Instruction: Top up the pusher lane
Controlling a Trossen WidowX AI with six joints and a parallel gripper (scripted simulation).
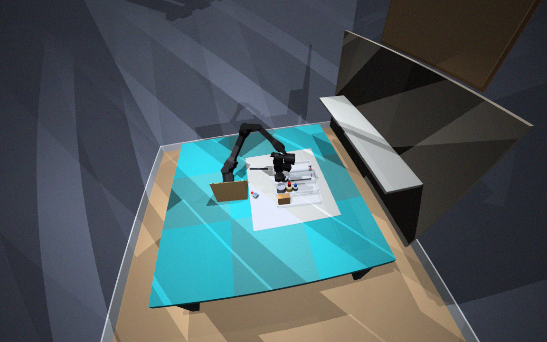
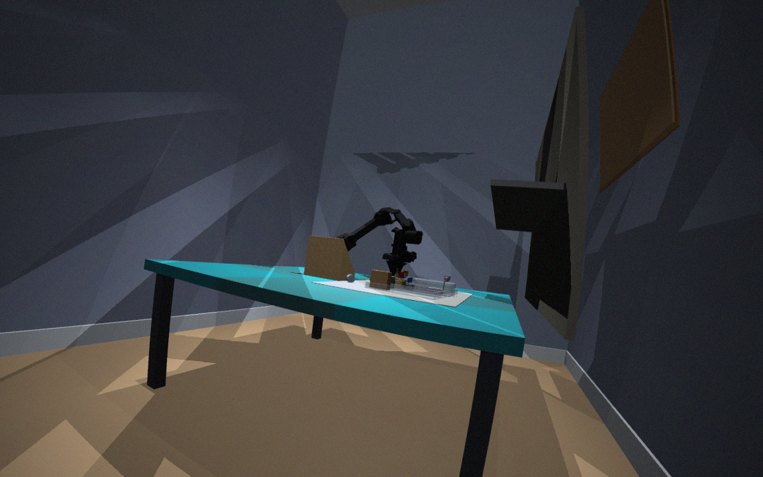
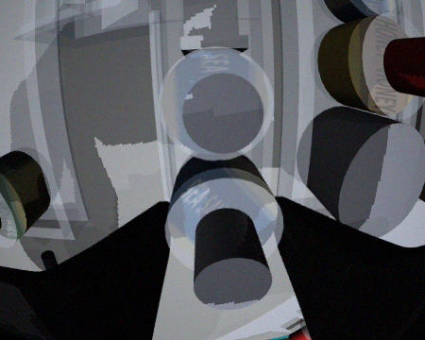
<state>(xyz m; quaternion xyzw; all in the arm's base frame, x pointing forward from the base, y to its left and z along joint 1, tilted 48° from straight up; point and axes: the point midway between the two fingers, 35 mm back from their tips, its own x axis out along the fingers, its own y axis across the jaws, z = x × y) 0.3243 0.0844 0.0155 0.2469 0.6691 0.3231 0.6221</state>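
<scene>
Now: the grey can 80 mm to the right of my gripper tip, 20 mm below it and 10 mm ahead of it. From my gripper tip the other things lie so: black rod 150 mm behind, 140 mm to the left, 40 mm below; then brown block 170 mm to the right, 30 mm ahead, 10 mm below; then grey pusher plate 150 mm ahead, 40 mm to the left.
</scene>
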